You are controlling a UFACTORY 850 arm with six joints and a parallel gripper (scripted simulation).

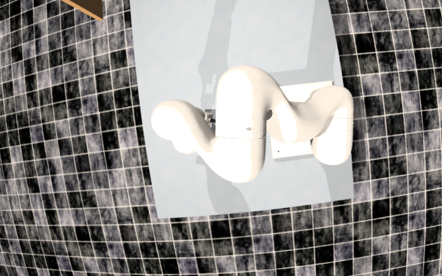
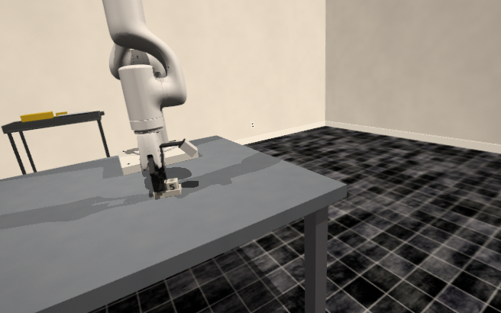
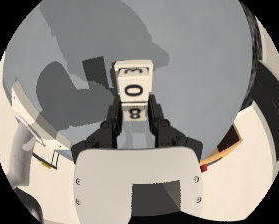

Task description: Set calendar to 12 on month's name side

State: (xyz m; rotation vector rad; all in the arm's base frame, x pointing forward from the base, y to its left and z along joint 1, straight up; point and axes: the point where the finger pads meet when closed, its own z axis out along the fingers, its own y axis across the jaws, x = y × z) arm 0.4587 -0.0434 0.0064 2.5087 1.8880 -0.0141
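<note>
The calendar tray lies 2 cm to the left of my hand and 3 cm below it.
</note>
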